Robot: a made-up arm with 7 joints.
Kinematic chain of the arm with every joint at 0, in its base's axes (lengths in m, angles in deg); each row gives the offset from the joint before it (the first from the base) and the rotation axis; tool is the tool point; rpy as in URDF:
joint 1: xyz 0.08 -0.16 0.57 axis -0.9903 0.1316 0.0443
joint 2: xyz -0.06 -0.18 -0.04 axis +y
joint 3: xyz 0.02 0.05 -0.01 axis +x
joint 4: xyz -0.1 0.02 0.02 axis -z
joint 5: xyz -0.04 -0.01 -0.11 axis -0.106 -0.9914 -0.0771
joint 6: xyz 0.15 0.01 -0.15 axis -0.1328 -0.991 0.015
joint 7: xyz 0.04 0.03 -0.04 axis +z
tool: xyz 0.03 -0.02 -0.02 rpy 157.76 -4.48 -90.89
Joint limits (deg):
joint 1: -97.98..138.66
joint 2: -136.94..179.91
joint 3: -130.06..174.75
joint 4: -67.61..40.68
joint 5: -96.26..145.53
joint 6: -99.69..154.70
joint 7: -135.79..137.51
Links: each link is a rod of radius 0.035 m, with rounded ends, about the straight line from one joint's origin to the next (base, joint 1, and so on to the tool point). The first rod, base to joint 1, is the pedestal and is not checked.
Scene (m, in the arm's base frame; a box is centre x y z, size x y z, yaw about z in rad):
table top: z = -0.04
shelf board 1: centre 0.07 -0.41 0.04 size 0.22 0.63 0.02 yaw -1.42
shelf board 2: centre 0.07 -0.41 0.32 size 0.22 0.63 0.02 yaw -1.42
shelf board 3: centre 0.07 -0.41 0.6 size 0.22 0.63 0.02 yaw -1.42
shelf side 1: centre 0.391 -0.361 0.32 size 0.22 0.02 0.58 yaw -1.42
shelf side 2: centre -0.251 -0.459 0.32 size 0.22 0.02 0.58 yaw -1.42
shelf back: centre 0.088 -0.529 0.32 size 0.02 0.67 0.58 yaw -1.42
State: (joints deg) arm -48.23 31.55 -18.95 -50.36 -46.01 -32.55 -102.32
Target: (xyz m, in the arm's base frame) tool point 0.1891 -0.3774 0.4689
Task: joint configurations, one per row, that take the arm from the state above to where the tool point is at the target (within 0.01 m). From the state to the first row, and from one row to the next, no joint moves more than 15 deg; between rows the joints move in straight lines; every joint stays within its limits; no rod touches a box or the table.
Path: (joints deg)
1: -53.20 30.36 -5.20 -47.34 -34.69 -34.03 -102.35
2: -58.18 29.17 8.54 -44.33 -23.36 -35.50 -102.38
3: -63.15 27.98 22.29 -41.31 -12.04 -36.98 -102.41
4: -68.13 26.79 36.04 -38.30 -0.71 -38.46 -102.44
5: -73.10 25.61 49.78 -35.28 10.61 -39.93 -102.47
6: -78.08 24.42 63.53 -32.26 21.94 -41.41 -102.49
7: -83.06 23.23 77.28 -29.25 33.26 -42.89 -102.52
8: -88.03 22.04 91.02 -26.23 44.59 -44.36 -102.55
9: -93.00 20.85 104.77 -23.22 55.91 -45.84 -102.58
10: -97.98 19.66 118.52 -20.20 67.24 -47.32 -102.61
11: -94.18 24.88 124.66 -32.05 55.00 -36.02 -98.55
12: -90.38 30.11 130.81 -43.91 42.77 -24.72 -94.50
13: -86.59 35.33 136.96 -55.76 30.53 -13.41 -90.44
14: -82.79 40.55 143.11 -67.61 18.29 -2.11 -86.38

